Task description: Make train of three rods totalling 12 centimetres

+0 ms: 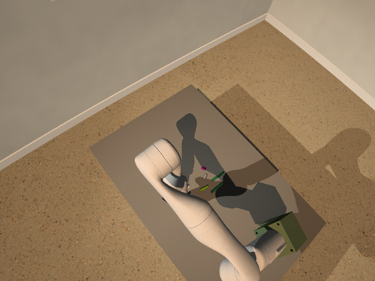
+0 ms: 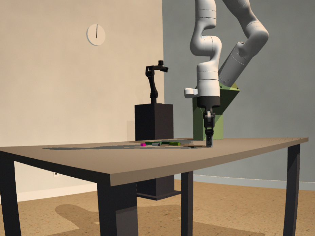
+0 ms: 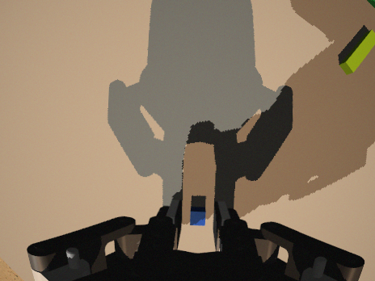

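Now: the blue rod 10 mm below my hand. The rest, counted from my hand: magenta rod (50 mm ahead, 250 mm to the right, 10 mm below); then lime rod (40 mm behind, 180 mm to the right, 10 mm below); then grey rod (10 mm ahead, 220 mm to the right, 10 mm below).
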